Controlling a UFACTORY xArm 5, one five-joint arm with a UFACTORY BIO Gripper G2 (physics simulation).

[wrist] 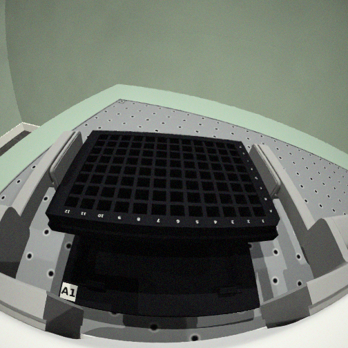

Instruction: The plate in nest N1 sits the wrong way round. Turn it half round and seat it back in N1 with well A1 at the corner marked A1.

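The black plate [159, 172] is held level across the view, above the nest. Its numbers run 12 to 1 from left to right along the near edge and look upside down; well A1 is at its near right corner. My gripper [166, 169] is shut on the plate, one pad on each short side. The black nest [165, 280] shows below and nearer than the plate, with a gap between them. A white A1 label [68, 291] is at the nest's near left corner. The plate hides the far part of the nest.
A grey perforated deck [30, 245] lies under and around the nest, with a pale green border [150, 95] beyond its far edges. A green wall [175, 45] stands behind. A pale-edged dark object [20, 132] shows in part at the far left.
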